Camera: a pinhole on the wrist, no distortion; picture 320 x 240 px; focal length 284.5 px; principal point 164.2 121.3 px. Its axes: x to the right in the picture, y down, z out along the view. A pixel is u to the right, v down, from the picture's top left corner.
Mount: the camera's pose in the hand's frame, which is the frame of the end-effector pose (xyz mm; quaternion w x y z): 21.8 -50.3 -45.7 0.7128 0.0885 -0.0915 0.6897
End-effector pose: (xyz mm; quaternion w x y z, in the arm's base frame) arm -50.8 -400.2 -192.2 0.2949 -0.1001 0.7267 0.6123
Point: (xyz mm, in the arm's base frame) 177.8 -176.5 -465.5
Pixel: 60 121
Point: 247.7 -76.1 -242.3
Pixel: 191 224
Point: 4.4 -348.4 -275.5
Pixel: 154 140
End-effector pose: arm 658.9 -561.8 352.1 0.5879 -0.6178 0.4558 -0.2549
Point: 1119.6 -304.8 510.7
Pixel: 136 153
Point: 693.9 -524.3 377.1
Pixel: outside the picture
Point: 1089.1 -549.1 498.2
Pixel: 103 30
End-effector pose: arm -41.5 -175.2 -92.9 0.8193 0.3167 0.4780 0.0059
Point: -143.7 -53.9 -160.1
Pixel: behind the camera
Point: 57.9 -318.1 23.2
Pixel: outside the picture
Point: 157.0 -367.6 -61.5
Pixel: 211 119
